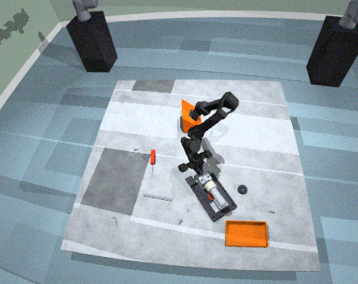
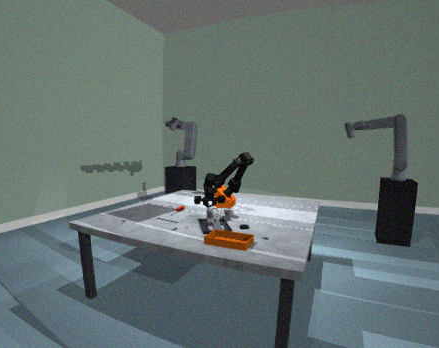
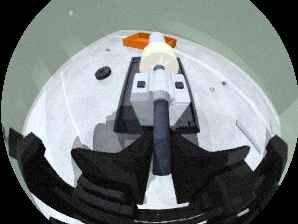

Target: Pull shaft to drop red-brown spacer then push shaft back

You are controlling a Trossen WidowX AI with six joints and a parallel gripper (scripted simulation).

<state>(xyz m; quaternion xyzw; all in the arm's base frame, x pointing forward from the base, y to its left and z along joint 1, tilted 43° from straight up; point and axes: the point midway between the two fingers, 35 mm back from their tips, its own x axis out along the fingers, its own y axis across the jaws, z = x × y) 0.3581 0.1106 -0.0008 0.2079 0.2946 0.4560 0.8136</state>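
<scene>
The shaft lies 40 mm ahead of my gripper tip, 30 mm to the left of it and 30 mm above it. Round my gripper tip: orange tray (270 mm ahead, 260 mm to the left, 40 mm below); red-brown spacer (90 mm ahead, 80 mm to the left, 40 mm below); black ring (30 mm ahead, 230 mm to the left, 50 mm below).
</scene>
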